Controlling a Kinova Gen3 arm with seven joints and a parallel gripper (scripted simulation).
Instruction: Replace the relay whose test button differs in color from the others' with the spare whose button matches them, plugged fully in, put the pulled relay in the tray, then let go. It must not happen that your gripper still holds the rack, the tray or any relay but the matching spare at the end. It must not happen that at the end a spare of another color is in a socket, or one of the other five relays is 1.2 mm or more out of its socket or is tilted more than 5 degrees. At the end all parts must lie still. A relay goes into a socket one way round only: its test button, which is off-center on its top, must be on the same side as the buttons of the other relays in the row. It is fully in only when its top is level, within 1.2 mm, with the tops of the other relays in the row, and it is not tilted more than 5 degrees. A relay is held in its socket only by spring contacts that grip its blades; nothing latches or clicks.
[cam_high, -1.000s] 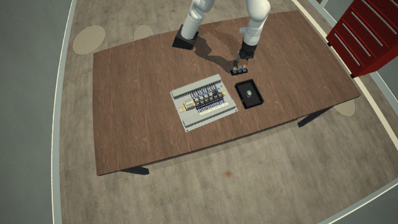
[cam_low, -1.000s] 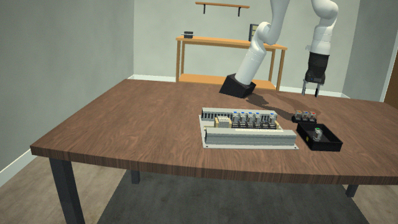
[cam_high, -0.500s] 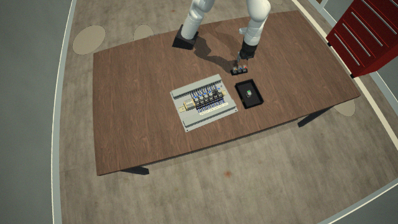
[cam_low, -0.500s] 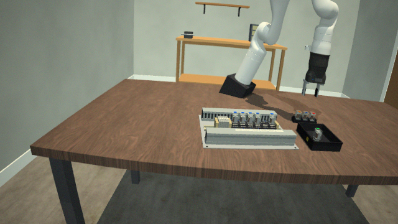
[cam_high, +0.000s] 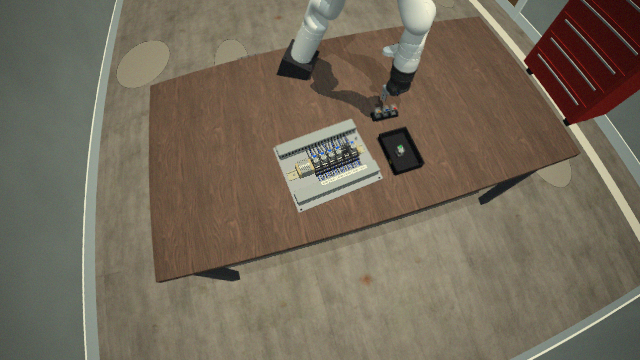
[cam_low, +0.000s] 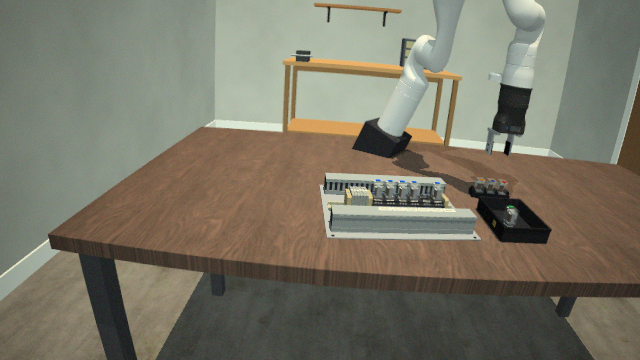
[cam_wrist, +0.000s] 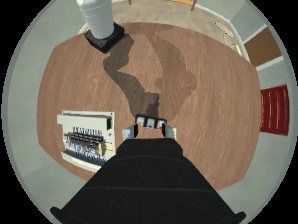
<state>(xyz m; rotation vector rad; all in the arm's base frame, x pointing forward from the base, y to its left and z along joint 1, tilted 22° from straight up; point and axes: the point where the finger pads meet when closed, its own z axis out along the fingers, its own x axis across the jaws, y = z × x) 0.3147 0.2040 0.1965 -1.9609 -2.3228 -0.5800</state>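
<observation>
Right now the black stand is 13 cm below my hand. Also, from my hand: black tray 17 cm ahead, 12 cm below; then grey relay 18 cm ahead, 1 cm to the right, 11 cm below.
</observation>
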